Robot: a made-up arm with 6 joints.
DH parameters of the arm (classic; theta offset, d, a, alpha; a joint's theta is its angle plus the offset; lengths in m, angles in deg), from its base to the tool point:
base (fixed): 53.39 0 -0.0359 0
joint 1: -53.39 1.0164 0.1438 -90
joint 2: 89.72 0 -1.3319 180
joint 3: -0.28 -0.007 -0.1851 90
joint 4: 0 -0.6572 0.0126 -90
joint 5: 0 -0.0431 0.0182 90
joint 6: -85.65 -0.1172 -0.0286 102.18
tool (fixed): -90.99 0.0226 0 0
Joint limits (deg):
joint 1: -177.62..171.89
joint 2: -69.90..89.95
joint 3: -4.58..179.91
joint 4: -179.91..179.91
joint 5: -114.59..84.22
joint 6: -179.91..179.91
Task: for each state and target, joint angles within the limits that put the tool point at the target. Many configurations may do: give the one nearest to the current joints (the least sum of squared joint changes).
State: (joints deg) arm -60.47 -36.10 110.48 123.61 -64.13 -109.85
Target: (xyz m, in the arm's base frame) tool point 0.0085 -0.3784 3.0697
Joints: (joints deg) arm -64.32 9.29 82.55 122.99 -48.49 -108.97
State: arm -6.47 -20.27 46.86 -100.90 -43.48 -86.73
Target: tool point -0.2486 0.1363 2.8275
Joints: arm -6.44 -30.87 18.32 -93.79 -48.92 -86.15
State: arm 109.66 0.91 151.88 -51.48 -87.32 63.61
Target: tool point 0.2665 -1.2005 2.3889
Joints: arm 110.31 -29.22 122.08 -49.46 -75.12 62.38
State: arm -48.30 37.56 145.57 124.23 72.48 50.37
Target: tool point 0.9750 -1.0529 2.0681
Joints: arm -48.76 73.69 155.68 123.69 77.66 50.05
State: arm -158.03 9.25 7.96 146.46 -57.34 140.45
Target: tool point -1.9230 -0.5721 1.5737
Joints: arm -160.56 55.74 21.14 151.28 -52.71 139.49
